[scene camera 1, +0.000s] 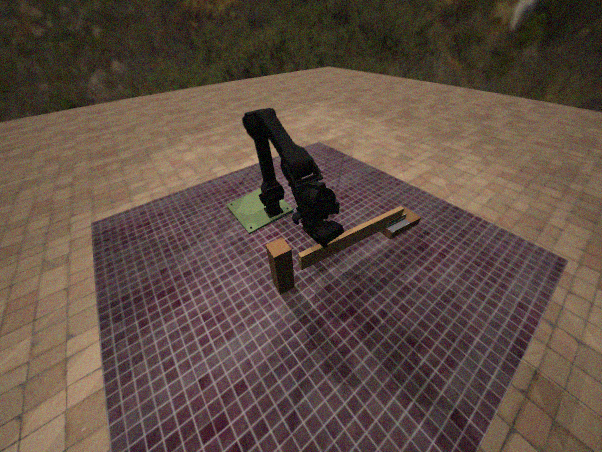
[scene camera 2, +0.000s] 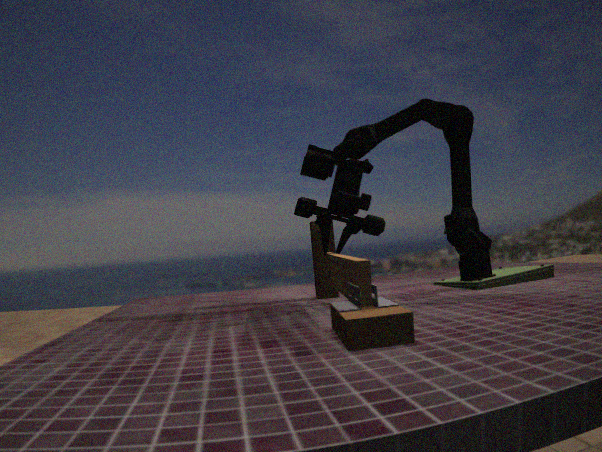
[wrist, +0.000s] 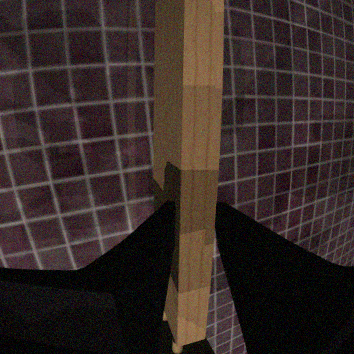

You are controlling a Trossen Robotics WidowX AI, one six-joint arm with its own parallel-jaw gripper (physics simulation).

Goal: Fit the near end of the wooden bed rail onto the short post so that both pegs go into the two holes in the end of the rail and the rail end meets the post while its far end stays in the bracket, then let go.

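Where they show: gripper, fingertip midpoint: [scene camera 1: 323, 245] [wrist: 194, 209]; arm's base, link origin: [scene camera 1: 273, 210] [scene camera 2: 477, 278].
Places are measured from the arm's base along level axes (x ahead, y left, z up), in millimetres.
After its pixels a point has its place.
The wooden bed rail [scene camera 1: 360, 234] @(z 60, x 340, y 167 mm) [scene camera 2: 352, 275] @(z 60, x 338, y 339 mm) [wrist: 202, 125] @(z 88, x 331, y 60 mm) stands on its narrow edge. Its far end sits between the upright plates of the bracket [scene camera 1: 411, 219] @(z 20, x 356, y 420 mm) [scene camera 2: 380, 327] @(z 7, x 330, y 462 mm). My gripper [scene camera 1: 326, 244] @(z 83, x 332, y 21 mm) [scene camera 2: 331, 250] @(z 83, x 332, y 21 mm) [wrist: 194, 209] @(z 83, x 332, y 21 mm) is shut on the rail close to its near end, with one finger on each side. In scene camera 1 a small gap shows between the rail's near end and the short upright post [scene camera 1: 281, 267] @(z 112, x 356, y -132 mm) [scene camera 2: 322, 282] @(z 22, x 342, y -98 mm). In the wrist view, a light peg [wrist: 177, 347] @(z 91, x 322, y -62 mm) shows at the rail end's lower left corner. The holes are hidden.
The green base plate [scene camera 1: 250, 212] @(z -1, x -41, y -88 mm) [scene camera 2: 520, 277] @(z -4, x -76, y 63 mm) carries the arm's base, on the opposite side of the rail from the open mat. The purple tiled mat [scene camera 1: 210, 340] @(z -16, x 379, y -364 mm) [scene camera 2: 200, 380] @(z -16, x 521, y 533 mm) [wrist: 90, 120] @(z -16, x 280, y 66 mm) lies beneath everything. The arm reaches over it from the base.
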